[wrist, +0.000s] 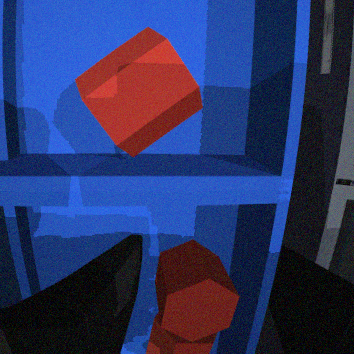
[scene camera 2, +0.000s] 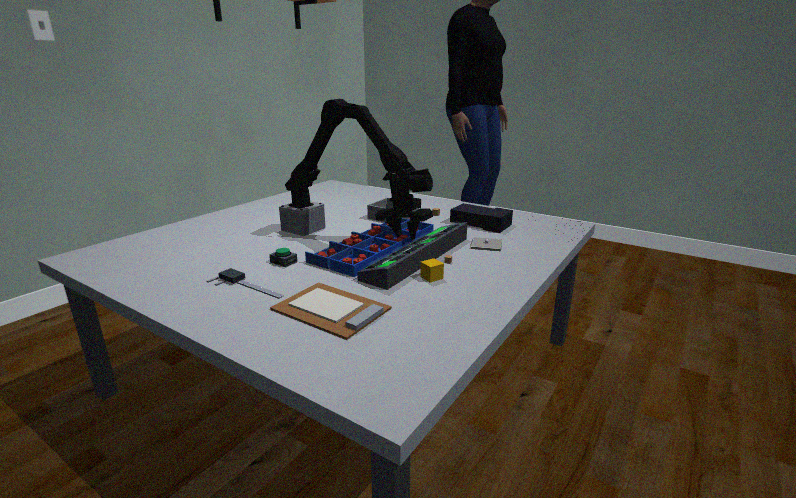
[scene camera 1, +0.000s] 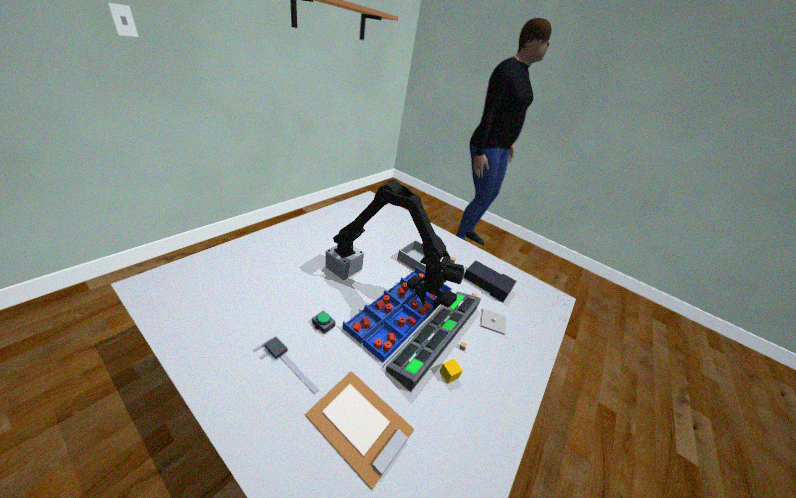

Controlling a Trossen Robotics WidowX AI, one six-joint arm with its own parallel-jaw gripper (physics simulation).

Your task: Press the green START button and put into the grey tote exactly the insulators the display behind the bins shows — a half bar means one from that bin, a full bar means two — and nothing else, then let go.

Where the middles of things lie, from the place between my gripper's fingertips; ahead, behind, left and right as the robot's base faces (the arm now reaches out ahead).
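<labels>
Black box (scene camera 2: 496,219): 1 cm above my hand, 6 cm ahead of it, 34 cm to the left of it.
</labels>
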